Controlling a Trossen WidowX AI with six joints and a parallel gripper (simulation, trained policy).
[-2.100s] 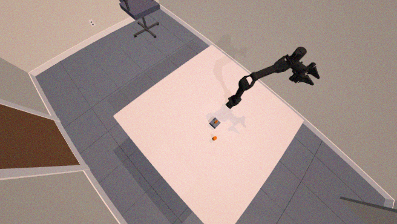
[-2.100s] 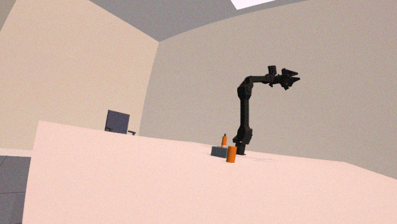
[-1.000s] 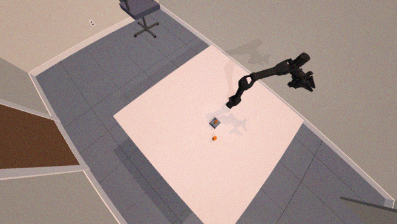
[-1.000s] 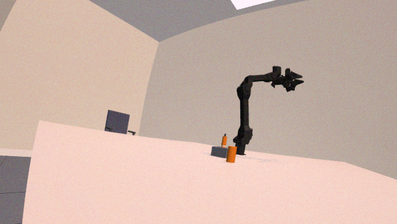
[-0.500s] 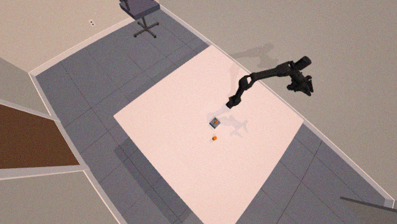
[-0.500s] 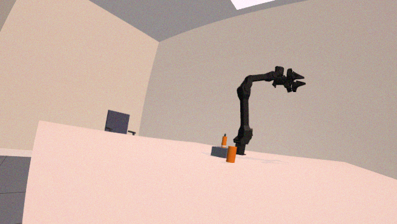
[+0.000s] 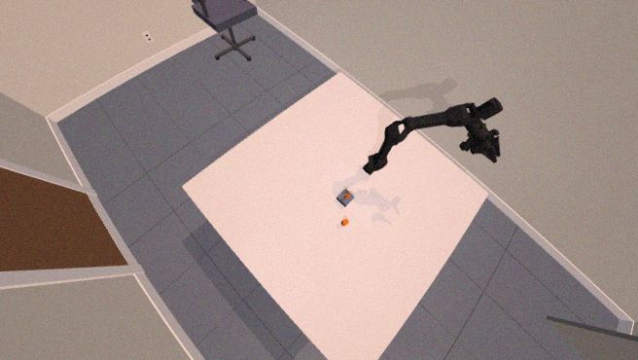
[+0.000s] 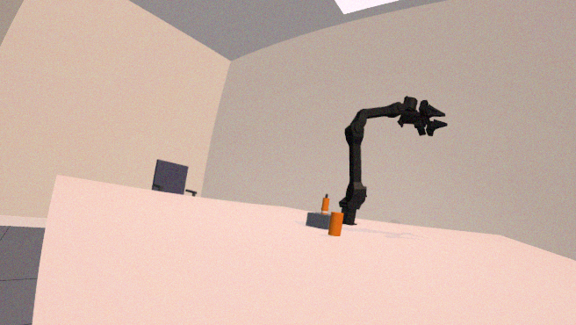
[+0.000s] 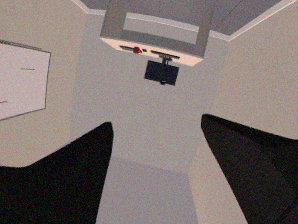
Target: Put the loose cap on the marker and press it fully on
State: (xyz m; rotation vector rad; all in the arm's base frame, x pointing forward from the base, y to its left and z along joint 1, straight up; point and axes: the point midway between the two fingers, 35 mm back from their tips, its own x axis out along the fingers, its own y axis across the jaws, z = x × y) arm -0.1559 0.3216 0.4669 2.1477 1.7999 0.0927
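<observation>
The orange cap is 500 mm ahead of my gripper tip, 250 mm to the right of it and 430 mm below it. The rest, counted from my gripper tip: grey holder block 400 mm ahead, 330 mm to the right, 440 mm below; orange marker 400 mm ahead, 330 mm to the right, 390 mm below.
</observation>
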